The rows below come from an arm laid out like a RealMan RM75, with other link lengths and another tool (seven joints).
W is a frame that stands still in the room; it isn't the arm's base.
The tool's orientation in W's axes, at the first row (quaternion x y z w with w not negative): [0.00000, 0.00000, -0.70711, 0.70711]
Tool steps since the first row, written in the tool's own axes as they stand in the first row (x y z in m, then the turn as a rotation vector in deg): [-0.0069, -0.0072, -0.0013, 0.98, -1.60, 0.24]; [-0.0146, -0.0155, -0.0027, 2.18, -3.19, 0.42]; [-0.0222, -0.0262, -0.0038, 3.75, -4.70, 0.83]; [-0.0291, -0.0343, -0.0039, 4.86, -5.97, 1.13]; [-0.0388, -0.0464, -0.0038, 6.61, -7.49, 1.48]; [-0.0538, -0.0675, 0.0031, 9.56, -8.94, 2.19]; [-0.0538, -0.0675, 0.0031, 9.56, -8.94, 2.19]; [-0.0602, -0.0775, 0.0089, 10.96, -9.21, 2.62]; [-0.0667, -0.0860, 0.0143, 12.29, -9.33, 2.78]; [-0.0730, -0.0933, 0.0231, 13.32, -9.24, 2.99]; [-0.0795, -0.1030, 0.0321, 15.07, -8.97, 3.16]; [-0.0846, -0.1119, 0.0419, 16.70, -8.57, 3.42]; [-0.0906, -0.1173, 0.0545, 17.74, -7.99, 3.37]
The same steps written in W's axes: [-0.0072, 0.0069, -0.0013, -1.60, -0.98, 0.24]; [-0.0155, 0.0146, -0.0027, -3.19, -2.18, 0.42]; [-0.0262, 0.0222, -0.0038, -4.70, -3.75, 0.83]; [-0.0343, 0.0291, -0.0039, -5.97, -4.86, 1.13]; [-0.0464, 0.0388, -0.0038, -7.49, -6.61, 1.48]; [-0.0675, 0.0538, 0.0031, -8.94, -9.56, 2.19]; [-0.0675, 0.0538, 0.0031, -8.94, -9.56, 2.19]; [-0.0775, 0.0602, 0.0089, -9.21, -10.96, 2.62]; [-0.0860, 0.0667, 0.0143, -9.33, -12.29, 2.78]; [-0.0933, 0.0730, 0.0231, -9.24, -13.32, 2.99]; [-0.1030, 0.0795, 0.0321, -8.97, -15.07, 3.16]; [-0.1119, 0.0846, 0.0419, -8.57, -16.70, 3.42]; [-0.1173, 0.0906, 0.0545, -7.99, -17.74, 3.37]
